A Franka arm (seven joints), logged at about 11 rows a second.
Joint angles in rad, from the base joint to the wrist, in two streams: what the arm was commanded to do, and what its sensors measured. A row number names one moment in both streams.
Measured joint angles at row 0:
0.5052, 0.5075, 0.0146, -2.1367, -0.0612, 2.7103, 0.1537
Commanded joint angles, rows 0 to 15:
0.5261, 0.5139, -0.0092, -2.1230, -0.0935, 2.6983, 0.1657
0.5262, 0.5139, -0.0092, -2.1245, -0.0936, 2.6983, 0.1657
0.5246, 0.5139, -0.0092, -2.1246, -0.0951, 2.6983, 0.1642
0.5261, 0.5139, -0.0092, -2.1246, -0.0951, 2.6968, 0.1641
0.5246, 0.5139, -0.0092, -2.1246, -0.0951, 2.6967, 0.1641
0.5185, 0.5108, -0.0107, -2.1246, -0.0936, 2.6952, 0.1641
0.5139, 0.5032, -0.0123, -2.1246, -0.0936, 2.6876, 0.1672
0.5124, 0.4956, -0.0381, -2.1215, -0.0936, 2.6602, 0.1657
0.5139, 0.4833, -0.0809, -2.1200, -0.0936, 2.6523, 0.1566
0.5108, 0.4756, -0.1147, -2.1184, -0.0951, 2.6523, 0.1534
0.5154, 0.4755, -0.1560, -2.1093, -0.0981, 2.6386, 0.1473
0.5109, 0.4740, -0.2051, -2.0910, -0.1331, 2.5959, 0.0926
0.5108, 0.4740, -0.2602, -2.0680, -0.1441, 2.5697, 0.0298
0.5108, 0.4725, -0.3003, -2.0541, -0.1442, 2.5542, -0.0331
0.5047, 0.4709, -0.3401, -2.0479, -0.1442, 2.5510, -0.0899
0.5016, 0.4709, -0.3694, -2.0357, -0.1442, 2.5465, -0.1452
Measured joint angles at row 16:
0.5038, 0.4936, -0.3365, -2.0411, -0.1241, 2.5696, -0.0814
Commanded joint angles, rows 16 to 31:
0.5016, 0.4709, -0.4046, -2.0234, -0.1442, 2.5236, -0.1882
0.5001, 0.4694, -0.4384, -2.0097, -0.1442, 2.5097, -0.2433
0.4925, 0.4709, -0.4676, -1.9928, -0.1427, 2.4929, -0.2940
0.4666, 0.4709, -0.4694, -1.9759, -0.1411, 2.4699, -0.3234
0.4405, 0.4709, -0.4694, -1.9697, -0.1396, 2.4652, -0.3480
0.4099, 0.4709, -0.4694, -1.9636, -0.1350, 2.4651, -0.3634
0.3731, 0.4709, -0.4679, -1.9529, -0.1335, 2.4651, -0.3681
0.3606, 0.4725, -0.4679, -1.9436, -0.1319, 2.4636, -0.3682
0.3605, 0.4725, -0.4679, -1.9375, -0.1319, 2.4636, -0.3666
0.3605, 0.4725, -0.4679, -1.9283, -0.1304, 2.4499, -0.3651
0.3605, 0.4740, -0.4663, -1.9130, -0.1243, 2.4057, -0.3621
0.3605, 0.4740, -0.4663, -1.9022, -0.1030, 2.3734, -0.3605
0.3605, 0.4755, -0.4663, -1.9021, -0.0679, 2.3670, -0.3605
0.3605, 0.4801, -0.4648, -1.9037, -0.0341, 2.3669, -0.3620
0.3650, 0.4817, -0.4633, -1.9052, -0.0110, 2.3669, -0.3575
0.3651, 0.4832, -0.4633, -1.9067, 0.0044, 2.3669, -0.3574
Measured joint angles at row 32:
0.3658, 0.4906, -0.4687, -1.9042, -0.0275, 2.3775, -0.3597
